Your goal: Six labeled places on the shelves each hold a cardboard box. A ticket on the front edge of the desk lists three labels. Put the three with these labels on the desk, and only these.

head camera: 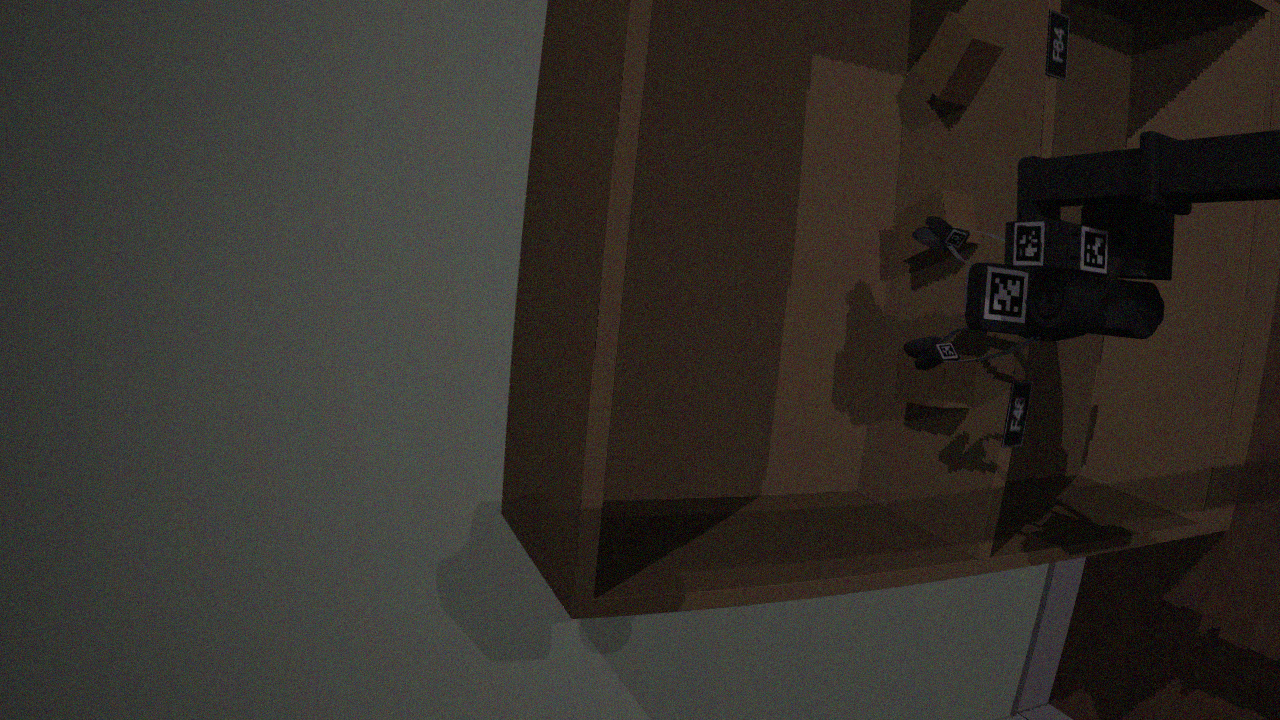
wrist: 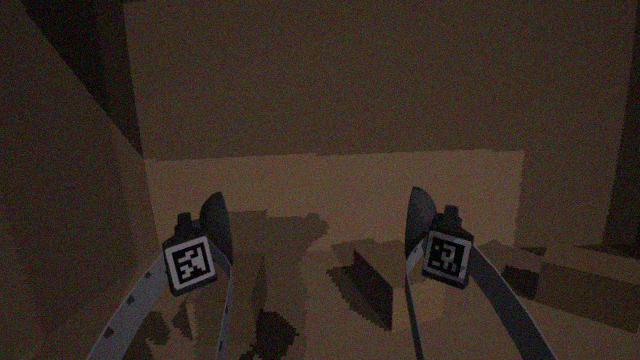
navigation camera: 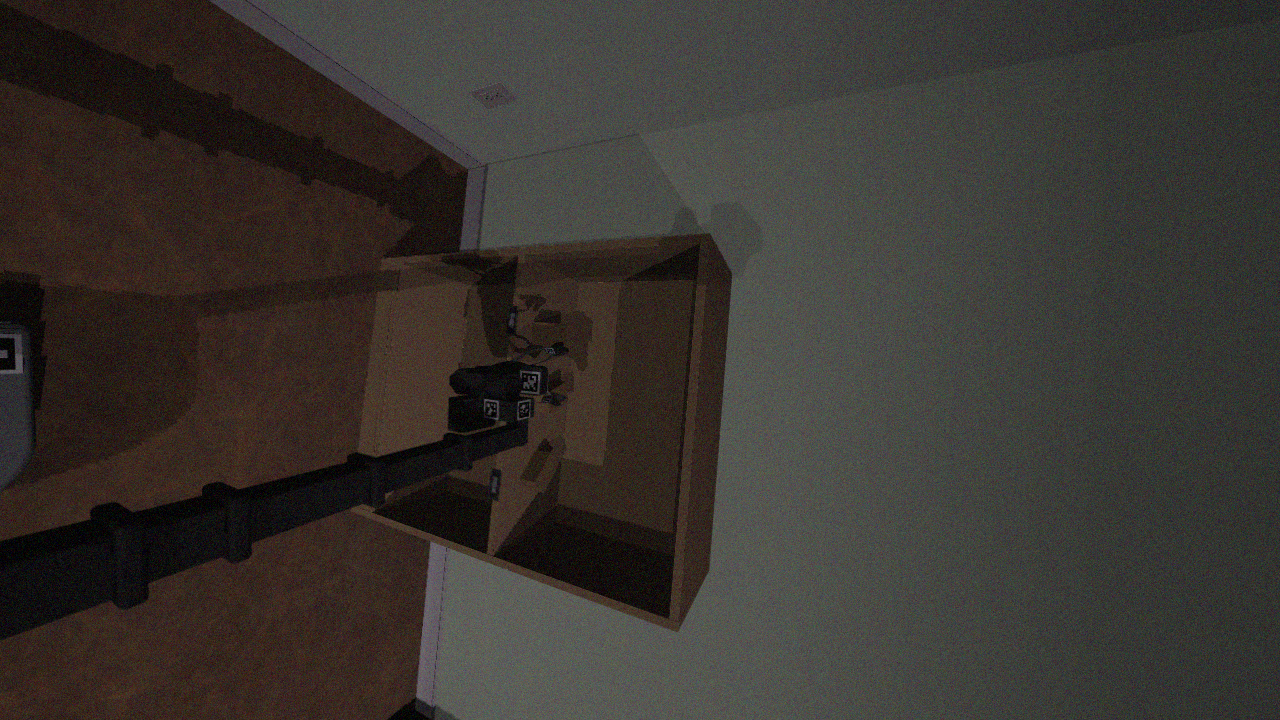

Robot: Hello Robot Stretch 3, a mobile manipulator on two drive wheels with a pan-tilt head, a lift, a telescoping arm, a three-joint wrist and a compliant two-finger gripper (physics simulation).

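Frame: origin at the robot's base, x back, y right, z up, level; metres.
Where they show: gripper, fingertip midpoint: (head camera: 916, 292) (wrist: 318, 214) (navigation camera: 563, 373).
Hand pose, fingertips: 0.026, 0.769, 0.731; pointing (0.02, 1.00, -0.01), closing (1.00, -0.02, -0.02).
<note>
Things, the pixels of their top centre, and the offset from my fingertips, as dx, dy, dz. "pt": a spot on its surface instead.
- middle cardboard box, top centre: (wrist: 396, 259) (head camera: 921, 226) (navigation camera: 558, 397) +0.082, +0.123, -0.101
- left box, top centre: (wrist: 229, 274) (head camera: 919, 377) (navigation camera: 557, 334) -0.094, +0.110, -0.101
- right box, top centre: (head camera: 943, 54) (wrist: 593, 261) (navigation camera: 547, 472) +0.285, +0.085, -0.101
- label, surface spot: (head camera: 1058, 44) pt +0.290, -0.041, -0.168
- shelf unit, surface spot: (head camera: 613, 268) pt -0.002, -0.007, +0.320
- wall outlet, top centre: (navigation camera: 509, 90) -0.768, +0.084, -0.274
My gripper (head camera: 926, 293) (navigation camera: 557, 374) (wrist: 318, 214) is open and empty, inside the upper compartment above its board. A middle cardboard box (head camera: 935, 262) (navigation camera: 562, 380) (wrist: 377, 285) sits right of centre between the fingers in the wrist view, partly behind the right finger. A left box (head camera: 935, 416) (navigation camera: 547, 317) (wrist: 245, 290) shows behind the left finger. A right box (head camera: 973, 76) (navigation camera: 537, 462) (wrist: 585, 290) stands angled, outside the right finger. A label (head camera: 1058, 44) reads F64 or F84; another label (head camera: 1016, 414) reads F46 or F48. The desk and ticket do not show.
The shelf unit (head camera: 613, 268) (navigation camera: 702, 402) stands against the wall, its side panels and top board around the gripper. My arm (navigation camera: 313, 483) reaches in from the front. Another compartment lies below the board. A wall outlet (navigation camera: 492, 95) is beyond the unit.
</note>
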